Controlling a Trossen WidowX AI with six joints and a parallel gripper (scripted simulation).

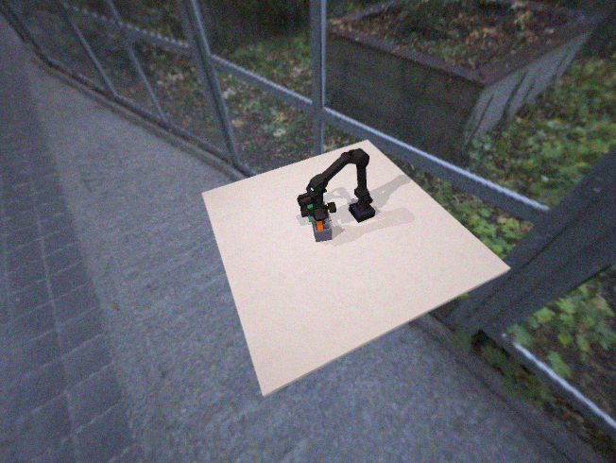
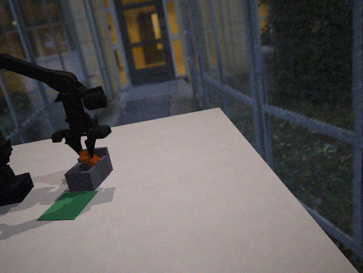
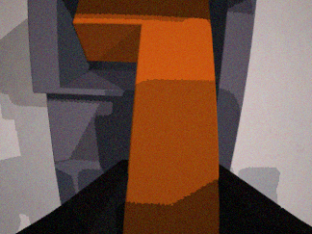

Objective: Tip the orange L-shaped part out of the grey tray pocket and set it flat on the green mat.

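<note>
Now: the green mat 140 mm to the right of my gripper tip, 100 mm below it and 30 mm behind it. Also, from my gripper tip: orange L-shaped part: 30 mm to the left, 30 mm below, 10 mm behind.
</note>
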